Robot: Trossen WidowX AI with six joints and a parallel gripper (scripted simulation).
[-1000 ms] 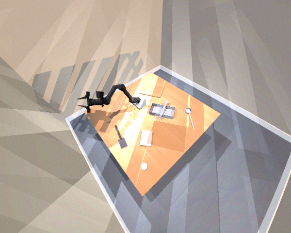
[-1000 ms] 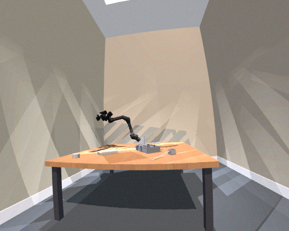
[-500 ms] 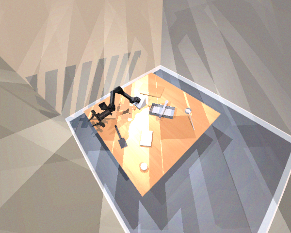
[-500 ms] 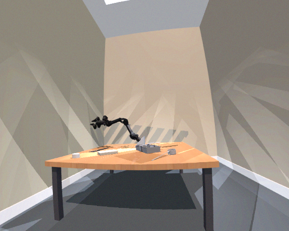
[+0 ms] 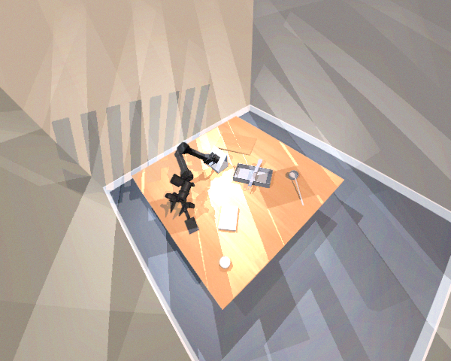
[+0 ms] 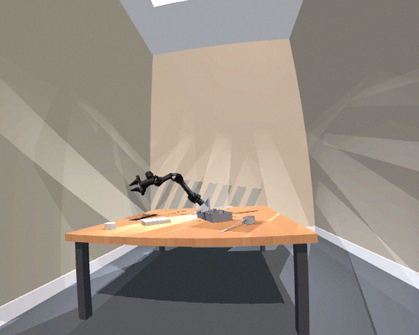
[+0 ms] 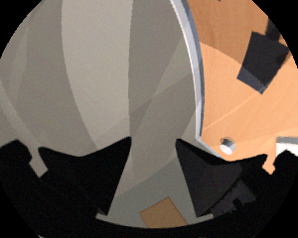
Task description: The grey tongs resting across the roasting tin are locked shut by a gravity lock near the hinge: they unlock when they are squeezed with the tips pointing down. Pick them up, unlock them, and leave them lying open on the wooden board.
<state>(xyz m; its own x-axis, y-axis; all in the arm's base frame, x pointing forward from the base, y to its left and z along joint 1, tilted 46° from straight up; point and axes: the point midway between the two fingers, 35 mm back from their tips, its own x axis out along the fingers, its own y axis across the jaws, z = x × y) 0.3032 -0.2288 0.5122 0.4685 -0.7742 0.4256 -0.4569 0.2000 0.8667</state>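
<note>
Now: the grey roasting tin 68 cm to the left of my gripper tip and 23 cm below it. From my gripper tip the other things lie so: white block (14 cm ahead, 28 cm to the left, 24 cm below); small white disc (35 cm ahead, 7 cm to the left, 24 cm below); black spatula (8 cm behind, 8 cm to the left, 25 cm below).
</note>
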